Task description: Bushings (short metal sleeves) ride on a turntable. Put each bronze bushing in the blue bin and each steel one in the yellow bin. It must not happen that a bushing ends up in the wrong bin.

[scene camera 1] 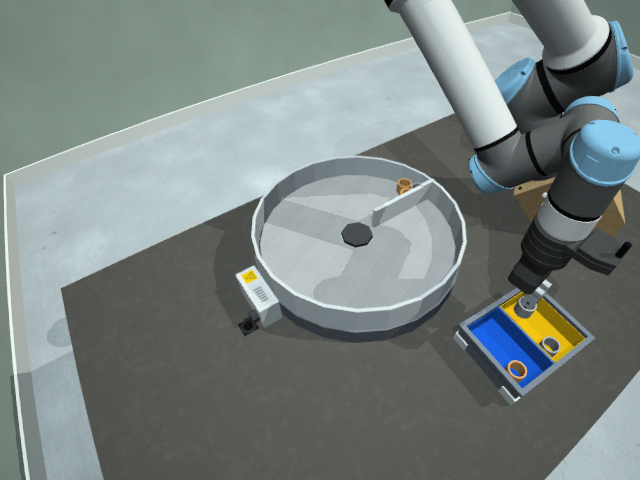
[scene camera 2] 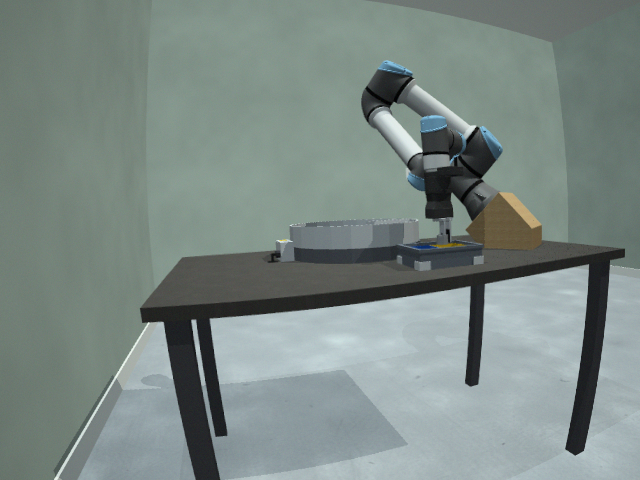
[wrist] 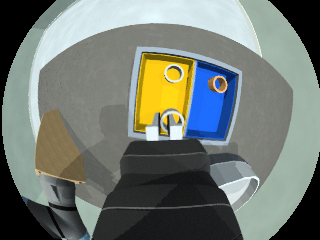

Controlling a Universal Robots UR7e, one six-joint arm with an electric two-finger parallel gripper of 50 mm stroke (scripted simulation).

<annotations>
same spot on bin: (wrist: 210, 119) = (scene camera 1: 481, 342)
</annotations>
